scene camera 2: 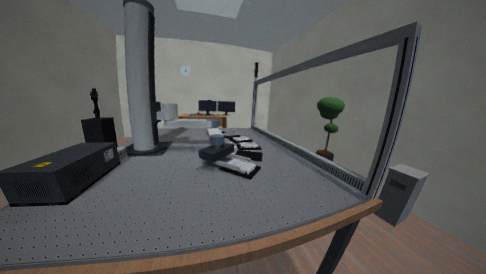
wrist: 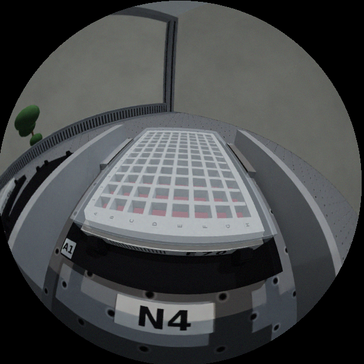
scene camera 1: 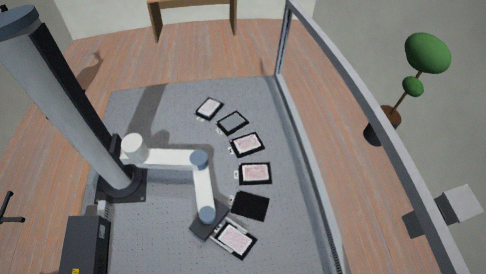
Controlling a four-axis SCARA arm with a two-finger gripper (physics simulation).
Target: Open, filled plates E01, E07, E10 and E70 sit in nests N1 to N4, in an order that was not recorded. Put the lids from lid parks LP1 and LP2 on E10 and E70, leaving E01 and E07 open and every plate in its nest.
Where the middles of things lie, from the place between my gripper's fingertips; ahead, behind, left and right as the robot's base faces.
Now: hand 20 mm past the nest N4 [wrist: 173, 274], 20 mm to the right of it and 30 mm above it. Also, from my hand: lid park LP1 [scene camera 1: 249, 205]: 80 mm ahead, 170 mm to the left, 30 mm below.
